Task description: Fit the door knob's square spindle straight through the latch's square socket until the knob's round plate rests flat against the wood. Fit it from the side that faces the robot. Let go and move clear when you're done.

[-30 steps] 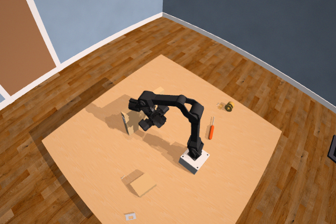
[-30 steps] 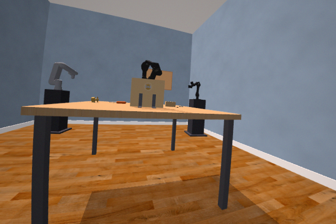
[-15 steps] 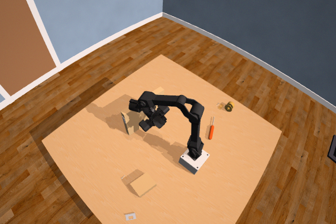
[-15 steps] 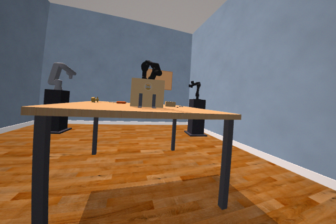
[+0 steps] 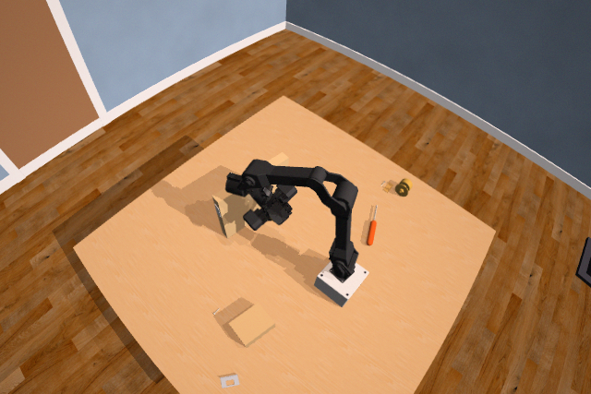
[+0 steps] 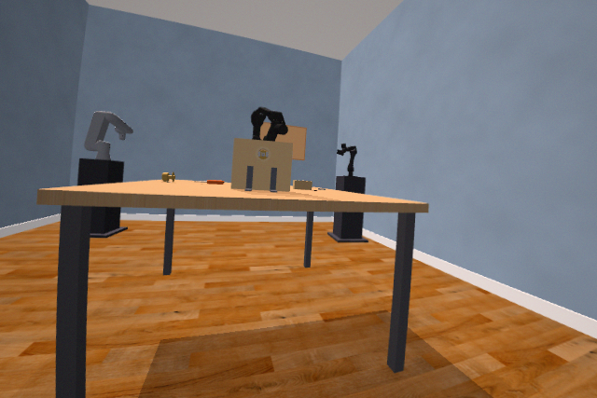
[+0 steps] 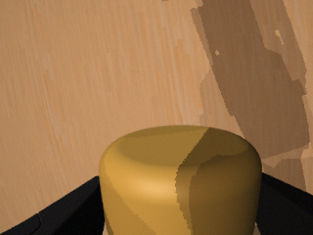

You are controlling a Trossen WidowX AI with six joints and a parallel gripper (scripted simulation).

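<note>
Right now my hand is 13 cm short of the square socket, 1 cm to the left of it and 3 cm above it. The rest, counted from my hand: upright wooden slab: 13 cm ahead, 1 cm to the right, 5 cm below; then orange screwdriver: 22 cm behind, 34 cm to the right, 20 cm below; then small wood block: 21 cm behind, 28 cm to the left, 18 cm below.
</note>
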